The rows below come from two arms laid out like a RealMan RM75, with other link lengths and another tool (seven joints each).
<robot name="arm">
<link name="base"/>
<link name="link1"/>
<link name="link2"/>
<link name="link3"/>
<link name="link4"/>
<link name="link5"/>
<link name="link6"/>
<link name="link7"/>
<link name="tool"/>
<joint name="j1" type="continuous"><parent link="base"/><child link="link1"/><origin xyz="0.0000 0.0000 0.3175" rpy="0.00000 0.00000 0.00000"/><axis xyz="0 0 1"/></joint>
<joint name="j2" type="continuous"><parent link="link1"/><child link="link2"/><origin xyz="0.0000 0.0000 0.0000" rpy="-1.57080 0.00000 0.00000"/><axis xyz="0 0 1"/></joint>
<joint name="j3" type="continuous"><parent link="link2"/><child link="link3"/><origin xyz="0.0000 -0.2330 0.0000" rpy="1.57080 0.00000 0.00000"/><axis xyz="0 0 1"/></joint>
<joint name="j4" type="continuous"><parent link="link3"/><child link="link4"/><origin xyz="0.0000 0.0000 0.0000" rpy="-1.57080 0.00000 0.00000"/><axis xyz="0 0 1"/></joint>
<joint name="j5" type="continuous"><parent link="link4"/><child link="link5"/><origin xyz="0.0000 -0.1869 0.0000" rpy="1.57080 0.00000 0.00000"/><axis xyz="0 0 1"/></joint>
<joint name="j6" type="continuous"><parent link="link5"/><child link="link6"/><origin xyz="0.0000 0.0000 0.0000" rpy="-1.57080 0.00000 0.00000"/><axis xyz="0 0 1"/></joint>
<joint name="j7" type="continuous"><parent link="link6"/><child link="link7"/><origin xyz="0.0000 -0.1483 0.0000" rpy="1.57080 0.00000 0.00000"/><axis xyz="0 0 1"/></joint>
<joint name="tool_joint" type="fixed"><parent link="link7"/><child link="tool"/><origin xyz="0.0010 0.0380 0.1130" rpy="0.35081 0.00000 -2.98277"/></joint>
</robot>
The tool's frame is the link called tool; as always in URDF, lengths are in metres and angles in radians. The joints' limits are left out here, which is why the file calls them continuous.
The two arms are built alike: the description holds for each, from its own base.
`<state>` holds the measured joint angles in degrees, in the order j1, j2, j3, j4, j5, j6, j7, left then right.
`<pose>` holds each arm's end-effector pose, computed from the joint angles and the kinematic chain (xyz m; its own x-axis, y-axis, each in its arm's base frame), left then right.
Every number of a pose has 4 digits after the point.
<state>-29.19 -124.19 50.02 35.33 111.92 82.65 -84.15 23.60 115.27 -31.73 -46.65 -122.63 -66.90 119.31</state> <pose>-0.1488 0.2828 -0.0724 -0.8231 -0.3313 -0.4612 -0.2525 0.9410 -0.2253 0.3044 0.3999 0.0787 -0.1533 0.6849 0.7123 0.9556 0.2863 -0.0696</pose>
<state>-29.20 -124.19 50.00 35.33 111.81 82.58 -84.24 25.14 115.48 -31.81 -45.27 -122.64 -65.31 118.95</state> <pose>-0.1485 0.2835 -0.0721 -0.8217 -0.3324 -0.4629 -0.2543 0.9408 -0.2242 0.2990 0.4082 0.0741 -0.1583 0.6812 0.7148 0.9534 0.2938 -0.0689</pose>
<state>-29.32 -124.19 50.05 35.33 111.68 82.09 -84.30 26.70 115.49 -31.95 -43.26 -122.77 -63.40 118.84</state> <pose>-0.1487 0.2858 -0.0723 -0.8222 -0.3318 -0.4625 -0.2575 0.9414 -0.2177 0.2960 0.4159 0.0684 -0.1546 0.6813 0.7155 0.9540 0.2911 -0.0711</pose>
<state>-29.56 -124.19 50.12 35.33 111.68 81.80 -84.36 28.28 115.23 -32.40 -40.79 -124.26 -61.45 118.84</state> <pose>-0.1482 0.2873 -0.0727 -0.8241 -0.3295 -0.4608 -0.2567 0.9423 -0.2148 0.2980 0.4195 0.0586 -0.1592 0.6983 0.6979 0.9580 0.2800 -0.0617</pose>
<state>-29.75 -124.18 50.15 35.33 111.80 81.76 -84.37 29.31 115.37 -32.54 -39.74 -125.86 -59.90 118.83</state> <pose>-0.1478 0.2876 -0.0730 -0.8263 -0.3271 -0.4584 -0.2540 0.9430 -0.2152 0.3004 0.4220 0.0522 -0.1709 0.7078 0.6854 0.9608 0.2738 -0.0432</pose>
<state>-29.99 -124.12 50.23 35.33 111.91 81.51 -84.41 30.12 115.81 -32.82 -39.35 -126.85 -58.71 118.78</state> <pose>-0.1479 0.2889 -0.0733 -0.8296 -0.3244 -0.4545 -0.2526 0.9439 -0.2127 0.2994 0.4246 0.0466 -0.1837 0.7126 0.6771 0.9607 0.2759 -0.0297</pose>
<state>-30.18 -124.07 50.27 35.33 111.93 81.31 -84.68 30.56 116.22 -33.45 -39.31 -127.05 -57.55 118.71</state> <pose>-0.1477 0.2902 -0.0733 -0.8298 -0.3259 -0.4530 -0.2550 0.9435 -0.2118 0.2979 0.4274 0.0431 -0.1957 0.7116 0.6748 0.9597 0.2803 -0.0173</pose>
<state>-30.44 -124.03 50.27 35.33 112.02 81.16 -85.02 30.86 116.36 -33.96 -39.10 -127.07 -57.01 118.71</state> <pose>-0.1471 0.2914 -0.0733 -0.8300 -0.3277 -0.4512 -0.2569 0.9429 -0.2122 0.2965 0.4286 0.0404 -0.2018 0.7132 0.6713 0.9588 0.2838 -0.0134</pose>
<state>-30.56 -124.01 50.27 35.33 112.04 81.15 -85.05 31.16 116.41 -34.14 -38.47 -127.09 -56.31 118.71</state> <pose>-0.1467 0.2918 -0.0732 -0.8308 -0.3264 -0.4508 -0.2555 0.9432 -0.2121 0.2966 0.4296 0.0380 -0.2000 0.7146 0.6704 0.9598 0.2804 -0.0126</pose>
